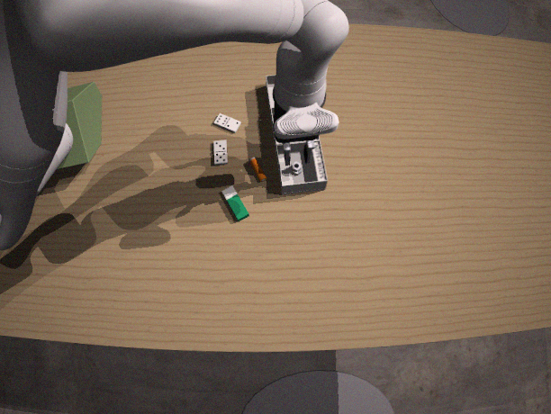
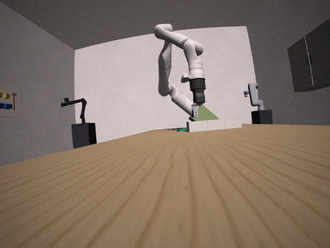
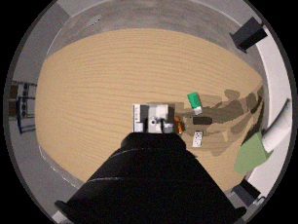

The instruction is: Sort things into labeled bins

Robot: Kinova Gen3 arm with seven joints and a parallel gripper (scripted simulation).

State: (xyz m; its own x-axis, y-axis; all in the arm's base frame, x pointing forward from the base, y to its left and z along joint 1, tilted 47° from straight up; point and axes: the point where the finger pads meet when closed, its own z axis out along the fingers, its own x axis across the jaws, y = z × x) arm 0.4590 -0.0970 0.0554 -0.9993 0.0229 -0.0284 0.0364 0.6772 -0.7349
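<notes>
Right now the green block is 120 mm behind my hand, 80 mm below it and 40 mm to the right of it. From my hand the other things lie so: orange battery (80 mm below, 70 mm behind, 20 mm to the left).
</notes>
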